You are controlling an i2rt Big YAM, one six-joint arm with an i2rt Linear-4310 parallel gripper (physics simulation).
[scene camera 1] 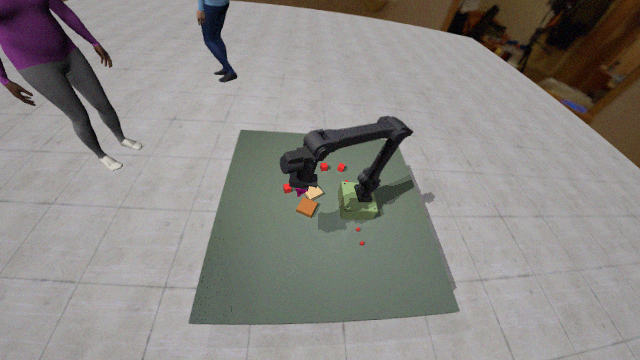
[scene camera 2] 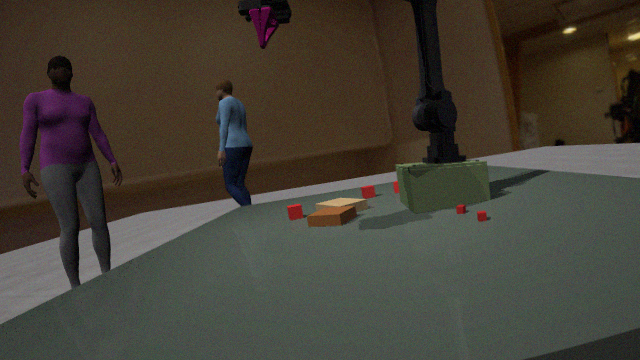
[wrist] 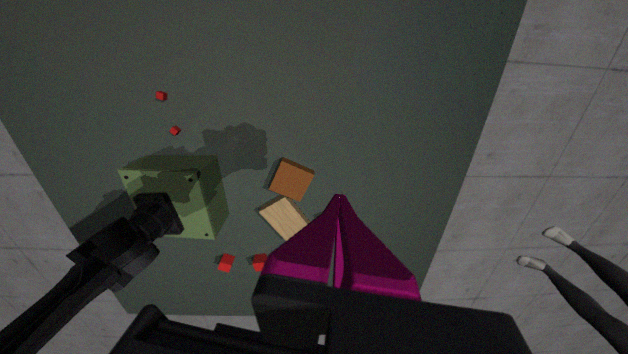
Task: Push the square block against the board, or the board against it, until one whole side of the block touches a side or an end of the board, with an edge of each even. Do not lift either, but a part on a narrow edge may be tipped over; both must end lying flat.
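Pixels of known places: gripper, fingertip midpoint: [scene camera 1: 298, 195] [scene camera 2: 262, 47] [wrist: 338, 201]; arm's base at its link origin: [scene camera 1: 362, 193] [scene camera 2: 443, 162] [wrist: 161, 212].
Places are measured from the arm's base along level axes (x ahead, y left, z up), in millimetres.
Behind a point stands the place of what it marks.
Observation:
The square block, orange-brown [scene camera 1: 307, 207] {y 24, x 332, z -75 mm} [scene camera 2: 331, 216] {y 68, x 337, z -80 mm} [wrist: 292, 180] {y 19, x 337, z -75 mm}, lies flat on the mat. The board, pale wood [scene camera 1: 314, 192] {y -80, x 275, z -75 mm} [scene camera 2: 345, 202] {y -85, x 285, z -75 mm} [wrist: 284, 216] {y -100, x 295, z -75 mm}, lies flat close beside it, turned at a different angle. In the wrist view a corner of the block is very near the board's end; whether they touch I cannot tell. No whole side of the block lies along the board. My magenta gripper [scene camera 1: 301, 192] {y 197, x 421, z 311 mm} [scene camera 2: 262, 47] {y 197, x 421, z 311 mm} [wrist: 338, 201] {y 197, x 421, z 311 mm} is shut and empty, high above the mat. In the wrist view its fingers hide the board's far corner.
A green box [scene camera 1: 350, 212] {y 108, x 99, z -23 mm} [scene camera 2: 445, 187] {y 113, x 55, z -53 mm} [wrist: 215, 200] {y -2, x 126, z -42 mm} carries the arm's base. Red cubes [scene camera 1: 287, 188] {y -113, x 441, z -64 mm} [scene camera 2: 295, 212] {y -109, x 438, z -83 mm} [wrist: 226, 263] lie around the board, and two small red cubes [scene camera 1: 358, 229] {y 187, x 53, z -89 mm} [scene camera 2: 481, 216] {y 276, x 58, z -95 mm} [wrist: 161, 95] {y 270, x 59, z -88 mm} lie beyond the box. Two people stand on the floor beyond the mat.

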